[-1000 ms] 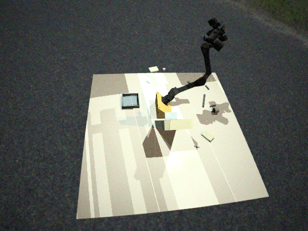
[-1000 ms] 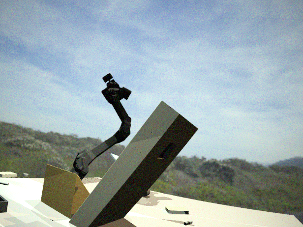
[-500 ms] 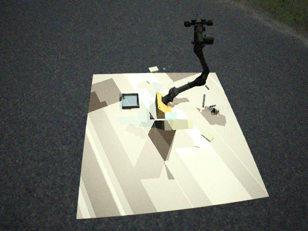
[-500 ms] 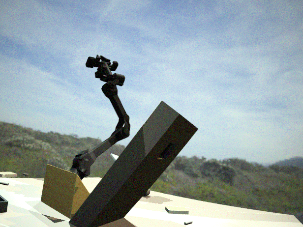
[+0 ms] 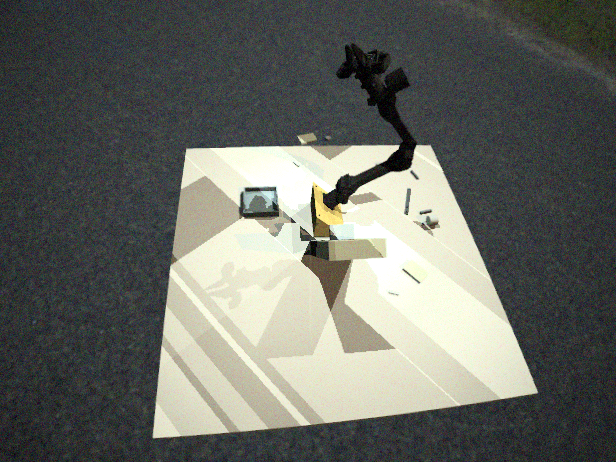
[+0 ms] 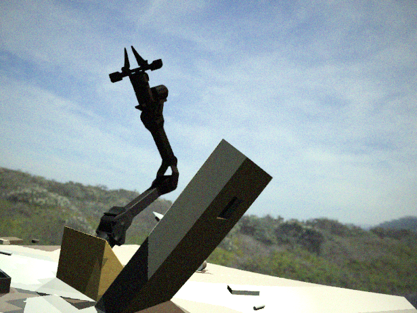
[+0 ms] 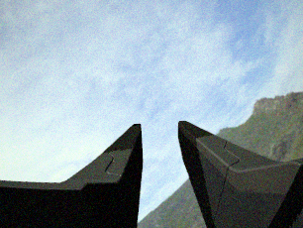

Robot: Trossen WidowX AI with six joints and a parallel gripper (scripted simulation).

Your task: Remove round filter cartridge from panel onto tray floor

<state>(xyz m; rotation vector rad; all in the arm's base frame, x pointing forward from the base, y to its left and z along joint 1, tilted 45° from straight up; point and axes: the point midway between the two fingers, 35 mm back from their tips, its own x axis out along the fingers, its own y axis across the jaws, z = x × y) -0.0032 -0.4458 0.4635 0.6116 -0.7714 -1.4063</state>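
My gripper tip is 47 cm above the round filter cartridge, 40 cm short of it and 5 cm to the right of it. From my gripper tip the other things lie so: blue-grey tray 74 cm below, 28 cm to the right.
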